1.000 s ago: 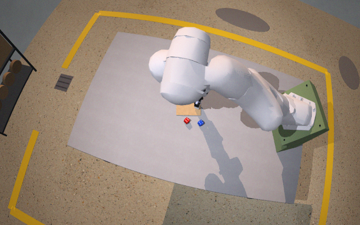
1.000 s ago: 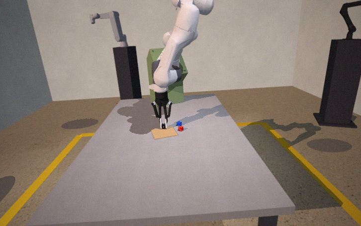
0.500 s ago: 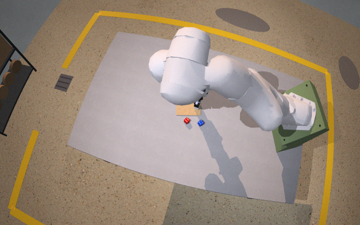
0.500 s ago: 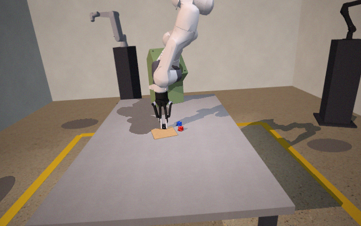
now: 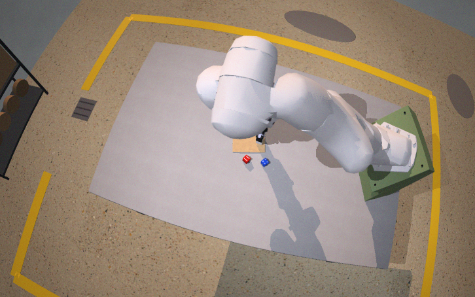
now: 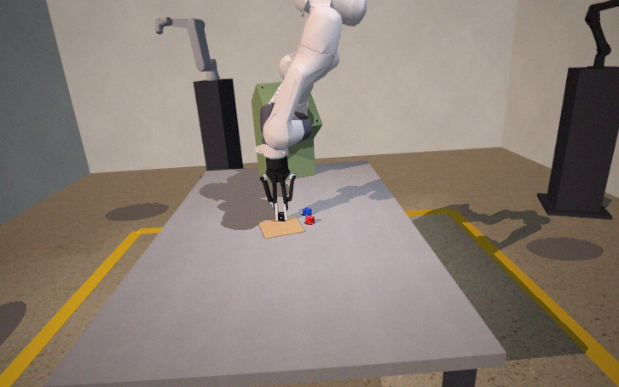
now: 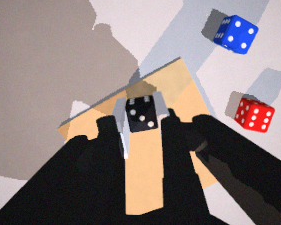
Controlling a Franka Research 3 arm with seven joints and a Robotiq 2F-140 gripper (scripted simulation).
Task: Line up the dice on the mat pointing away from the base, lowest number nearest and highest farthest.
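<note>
My gripper is now 2 cm above the black die. Round my hand: red die 11 cm to the left, 3 cm below, 1 cm behind; tan mat 5 cm ahead, 4 cm below, 2 cm to the left; blue die 8 cm behind, 7 cm to the left, 3 cm below.
</note>
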